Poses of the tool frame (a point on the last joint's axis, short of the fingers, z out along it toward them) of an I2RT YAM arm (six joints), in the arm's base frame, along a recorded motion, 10 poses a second.
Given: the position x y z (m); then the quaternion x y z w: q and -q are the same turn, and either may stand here.
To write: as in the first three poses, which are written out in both.
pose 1, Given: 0.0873 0.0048 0.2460 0.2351 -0.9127 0.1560 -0.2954
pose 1, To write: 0.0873 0.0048 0.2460 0.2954 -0.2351 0.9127 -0.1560
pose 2, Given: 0.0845 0.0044 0.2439 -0.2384 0.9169 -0.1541 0.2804
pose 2, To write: 0.0845 0.0044 0.2439 0.2804 -0.2384 0.9169 -0.1541
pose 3, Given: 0.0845 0.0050 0.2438 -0.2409 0.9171 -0.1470 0.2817
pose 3, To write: 0.0845 0.0050 0.2438 0.2817 -0.2409 0.9171 -0.1470
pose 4, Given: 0.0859 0.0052 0.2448 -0.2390 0.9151 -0.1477 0.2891
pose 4, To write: 0.0859 0.0052 0.2448 0.2891 -0.2390 0.9151 -0.1477
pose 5, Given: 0.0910 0.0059 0.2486 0.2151 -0.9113 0.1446 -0.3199
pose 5, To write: 0.0910 0.0059 0.2486 0.3199 -0.2151 0.9113 -0.1446
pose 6, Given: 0.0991 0.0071 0.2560 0.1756 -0.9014 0.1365 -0.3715
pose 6, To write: 0.0991 0.0071 0.2560 0.3715 -0.1756 0.9014 -0.1365
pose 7, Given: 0.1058 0.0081 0.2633 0.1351 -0.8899 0.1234 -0.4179
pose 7, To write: 0.1058 0.0081 0.2633 0.4179 -0.1351 0.8899 -0.1234
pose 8, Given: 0.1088 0.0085 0.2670 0.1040 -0.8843 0.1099 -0.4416
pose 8, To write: 0.1088 0.0085 0.2670 0.4416 -0.1040 0.8843 -0.1099
